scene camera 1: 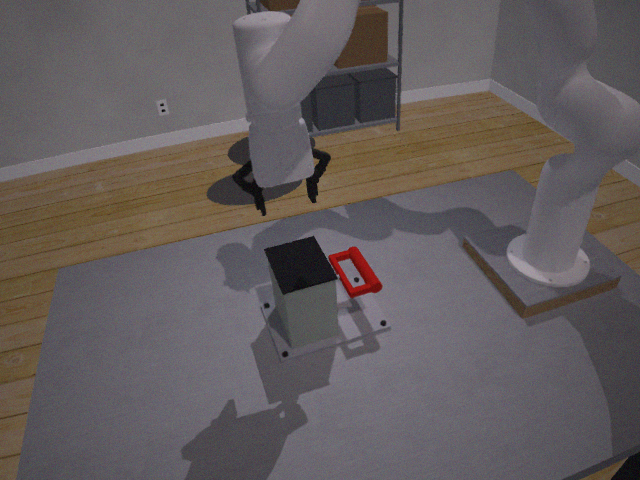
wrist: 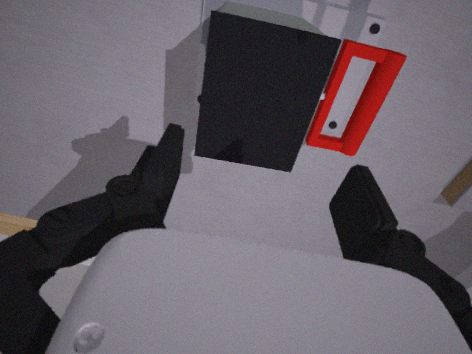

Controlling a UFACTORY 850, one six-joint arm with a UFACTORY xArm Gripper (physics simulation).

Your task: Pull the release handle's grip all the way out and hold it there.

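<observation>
The red release handle (scene camera 1: 366, 270) (wrist: 374, 104) is a rectangular loop with a thick grip bar on its outer side. It sits close against the side of a pale green box with a black top (scene camera 1: 300, 263) (wrist: 265, 90), on the side toward the robot's base. My gripper (scene camera 1: 288, 206) (wrist: 263, 168) is open and empty, pointing down. In the scene view it hangs above and behind the box, apart from the handle. In the wrist view the handle lies beyond the right fingertip.
The box stands on a light base plate (scene camera 1: 366, 316) with dark bolts, on the grey table (scene camera 1: 155, 403). The robot's base stands on a wood-edged board (scene camera 1: 496, 279) at the right. A shelf rack (scene camera 1: 399, 93) with boxes stands against the back wall.
</observation>
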